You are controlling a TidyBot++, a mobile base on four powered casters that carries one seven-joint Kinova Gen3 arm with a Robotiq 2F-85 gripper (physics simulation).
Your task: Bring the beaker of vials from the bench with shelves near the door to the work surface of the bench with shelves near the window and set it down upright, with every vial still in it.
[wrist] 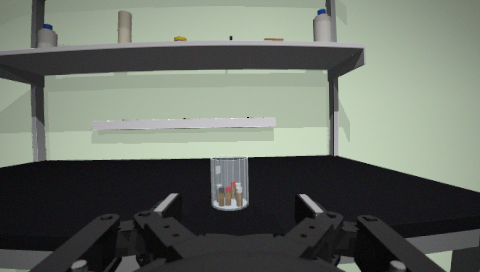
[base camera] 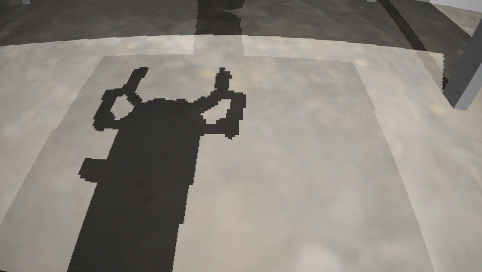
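Observation:
A clear glass beaker point(wrist: 229, 175) stands upright on the black bench top point(wrist: 125, 185) in the wrist view, a little left of the middle. Several small brown vials point(wrist: 228, 196) with red, white and dark caps are in its bottom. My gripper point(wrist: 238, 206) is open and empty, with its fingers level and pointing toward the beaker. The beaker shows between the two fingertips, beyond them. The beaker does not show in the base camera view, where the gripper's shadow with spread fingers falls on the floor.
A shelf point(wrist: 200, 57) spans above the bench, carrying white bottles with blue caps point(wrist: 322, 27) point(wrist: 47, 37), a beige cylinder point(wrist: 125, 27) and small items. Upright posts point(wrist: 333, 115) point(wrist: 38, 120) hold it. A pale ledge point(wrist: 185, 124) is behind. A grey bench leg point(base camera: 465, 75) stands at the right.

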